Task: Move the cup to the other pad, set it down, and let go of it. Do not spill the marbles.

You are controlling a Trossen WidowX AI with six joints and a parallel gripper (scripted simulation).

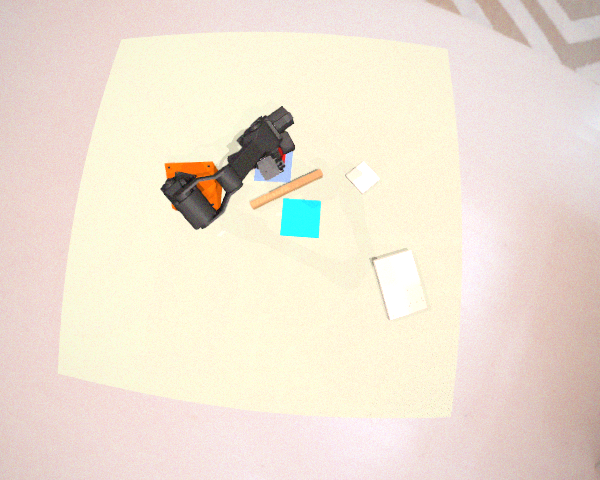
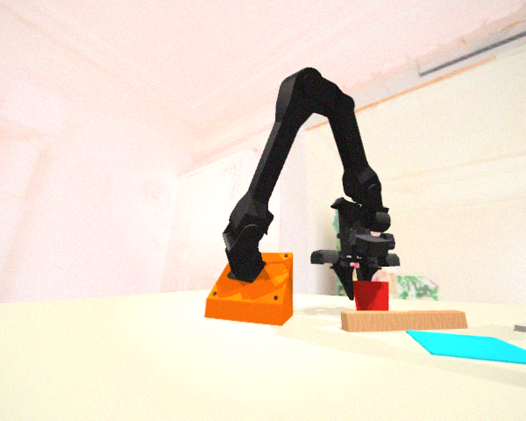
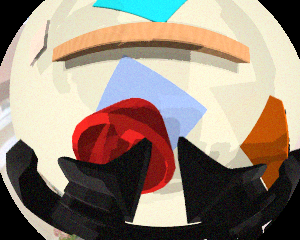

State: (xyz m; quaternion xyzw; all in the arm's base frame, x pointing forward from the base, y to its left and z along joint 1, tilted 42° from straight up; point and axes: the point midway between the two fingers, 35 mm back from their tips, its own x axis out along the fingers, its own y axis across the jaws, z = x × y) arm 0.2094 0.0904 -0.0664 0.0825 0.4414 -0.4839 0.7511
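Now: gripper tip 140 mm to the left of the cyan pad, 140 mm short of it and 40 mm above it. Also, from my gripper tip: wooden bar (80 mm ahead, 60 mm to the right, 30 mm below); red cup (30 mm ahead, 20 mm to the left); small white block (300 mm ahead, 30 mm below, 20 mm to the left).
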